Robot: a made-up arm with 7 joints. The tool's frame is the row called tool. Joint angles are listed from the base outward.
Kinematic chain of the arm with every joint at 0, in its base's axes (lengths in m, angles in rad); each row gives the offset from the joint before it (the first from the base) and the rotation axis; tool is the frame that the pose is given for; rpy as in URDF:
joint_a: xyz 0 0 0 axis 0.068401 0.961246 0.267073
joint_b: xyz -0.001 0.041 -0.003 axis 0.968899 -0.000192 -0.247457
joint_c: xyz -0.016 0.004 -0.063 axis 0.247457 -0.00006 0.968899
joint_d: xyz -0.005 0 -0.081 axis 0.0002 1 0.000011
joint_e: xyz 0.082 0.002 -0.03 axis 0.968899 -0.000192 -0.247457
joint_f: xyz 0.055 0 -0.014 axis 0.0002 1 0.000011
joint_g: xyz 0.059 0 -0.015 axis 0.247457 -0.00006 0.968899
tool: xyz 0 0 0 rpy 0 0.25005 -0.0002
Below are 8 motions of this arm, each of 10 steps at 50 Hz.
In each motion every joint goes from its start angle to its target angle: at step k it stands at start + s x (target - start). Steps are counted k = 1, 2, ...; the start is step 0. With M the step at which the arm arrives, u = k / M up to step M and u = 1 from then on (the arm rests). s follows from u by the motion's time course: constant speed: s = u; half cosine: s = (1 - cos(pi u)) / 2; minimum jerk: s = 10 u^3 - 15 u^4 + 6 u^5.
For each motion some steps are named. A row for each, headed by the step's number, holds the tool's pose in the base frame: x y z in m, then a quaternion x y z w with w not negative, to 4 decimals.
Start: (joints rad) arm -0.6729 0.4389 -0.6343 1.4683 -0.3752 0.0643 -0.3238
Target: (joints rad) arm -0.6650 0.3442 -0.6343 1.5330 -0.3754 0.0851 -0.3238
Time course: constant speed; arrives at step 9
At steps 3, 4, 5, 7, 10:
3: 0.1696 0.1488 -0.2933 0.1735 0.5752 -0.1134 0.7913
4: 0.1680 0.1465 -0.2950 0.1707 0.5787 -0.1152 0.7891
5: 0.1665 0.1442 -0.2966 0.1680 0.5822 -0.1170 0.7869
7: 0.1633 0.1396 -0.2997 0.1626 0.5890 -0.1208 0.7823
10: 0.1601 0.1349 -0.3027 0.1572 0.5959 -0.1245 0.7776

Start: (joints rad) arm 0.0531 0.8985 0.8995 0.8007 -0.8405 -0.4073 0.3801
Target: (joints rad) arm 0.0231 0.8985 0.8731 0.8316 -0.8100 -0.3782 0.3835
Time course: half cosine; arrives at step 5
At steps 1, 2, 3, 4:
1: 0.0548 0.3513 -0.0897 0.0244 -0.1286 0.6956 0.7064
2: 0.0560 0.3512 -0.0917 0.0244 -0.1213 0.6957 0.7076
3: 0.0576 0.3510 -0.0941 0.0243 -0.1123 0.6957 0.7091
4: 0.0589 0.3508 -0.0960 0.0244 -0.1051 0.6957 0.7102

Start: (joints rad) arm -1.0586 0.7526 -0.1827 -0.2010 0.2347 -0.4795 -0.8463
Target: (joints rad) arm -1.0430 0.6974 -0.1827 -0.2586 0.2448 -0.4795 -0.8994
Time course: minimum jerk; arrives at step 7
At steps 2, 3, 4, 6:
2: 0.2180 0.0080 0.0770 0.6369 -0.4061 -0.4053 0.5150
3: 0.2160 0.0061 0.0767 0.6359 -0.4091 -0.4096 0.5104
4: 0.2136 0.0038 0.0763 0.6347 -0.4127 -0.4145 0.5050
6: 0.2104 0.0010 0.0758 0.6333 -0.4175 -0.4205 0.4979

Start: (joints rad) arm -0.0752 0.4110 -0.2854 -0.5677 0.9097 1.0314 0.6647
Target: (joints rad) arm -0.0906 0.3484 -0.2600 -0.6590 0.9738 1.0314 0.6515
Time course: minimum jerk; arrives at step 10
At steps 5, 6, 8, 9, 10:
5: 0.1721 0.0629 -0.1056 0.5399 -0.0112 0.4369 0.7194
6: 0.1717 0.0623 -0.1017 0.5322 -0.0166 0.4440 0.7206
8: 0.1710 0.0616 -0.0963 0.5213 -0.0241 0.4543 0.7220
9: 0.1708 0.0615 -0.0953 0.5192 -0.0255 0.4563 0.7222
10: 0.1708 0.0615 -0.0951 0.5188 -0.0258 0.4566 0.7222

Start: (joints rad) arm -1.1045 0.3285 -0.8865 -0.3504 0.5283 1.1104 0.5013
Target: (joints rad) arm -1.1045 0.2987 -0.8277 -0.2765 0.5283 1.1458 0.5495
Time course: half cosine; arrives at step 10
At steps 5, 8, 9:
5: 0.2160 -0.0930 -0.0188 0.4708 -0.2538 0.1324 0.8345
8: 0.2211 -0.0905 -0.0190 0.4706 -0.2400 0.1544 0.8349
9: 0.2220 -0.0901 -0.0190 0.4706 -0.2375 0.1582 0.8349

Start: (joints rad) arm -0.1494 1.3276 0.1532 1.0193 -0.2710 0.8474 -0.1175
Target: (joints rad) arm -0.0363 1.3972 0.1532 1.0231 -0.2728 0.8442 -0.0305
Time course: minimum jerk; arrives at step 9
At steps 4, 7, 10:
4: 0.0664 0.3612 -0.0809 0.2366 0.6247 0.4856 0.5639
7: 0.0581 0.3648 -0.0713 0.2725 0.6253 0.5063 0.5276
10: 0.0570 0.3653 -0.0699 0.2778 0.6253 0.5091 0.5222

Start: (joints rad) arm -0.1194 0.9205 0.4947 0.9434 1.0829 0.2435 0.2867
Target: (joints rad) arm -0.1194 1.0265 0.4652 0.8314 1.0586 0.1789 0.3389
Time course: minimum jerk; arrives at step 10
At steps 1, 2, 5, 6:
1: 0.0917 0.3357 -0.1501 0.7356 0.4425 0.2732 0.4341
2: 0.0931 0.3360 -0.1482 0.7386 0.4372 0.2742 0.4337
5: 0.1054 0.3377 -0.1311 0.7642 0.3896 0.2816 0.4299
6: 0.1104 0.3379 -0.1241 0.7743 0.3696 0.2839 0.4280

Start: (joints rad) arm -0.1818 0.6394 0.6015 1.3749 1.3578 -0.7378 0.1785
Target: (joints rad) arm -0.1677 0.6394 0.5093 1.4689 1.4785 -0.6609 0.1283
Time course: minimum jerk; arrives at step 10
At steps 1, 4, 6, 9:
1: 0.0555 0.2346 -0.2727 0.5199 0.3744 -0.1585 0.7513
4: 0.0473 0.2324 -0.2771 0.5176 0.4014 -0.1905 0.7312
6: 0.0372 0.2300 -0.2815 0.5142 0.4318 -0.2279 0.7051
9: 0.0285 0.2282 -0.2845 0.5107 0.4561 -0.2591 0.6812

